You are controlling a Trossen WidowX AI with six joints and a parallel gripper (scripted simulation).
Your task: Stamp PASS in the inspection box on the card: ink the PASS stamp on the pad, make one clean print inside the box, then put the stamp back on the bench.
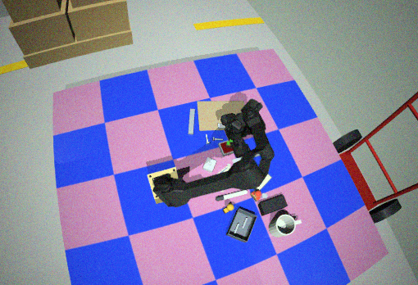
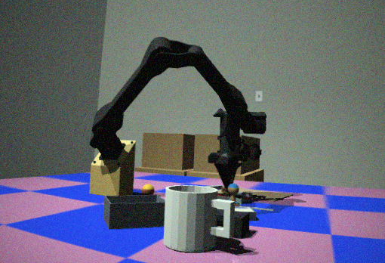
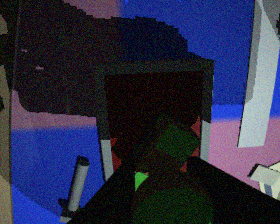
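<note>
Now: the green-knobbed PASS stamp right at my gripper tip. Round my gripper tip: blue-knobbed stamp 40 mm ahead, 130 mm to the right, 20 mm below; then white card 80 mm behind, 120 mm to the right, 40 mm below; then ink pad 30 mm below.
</note>
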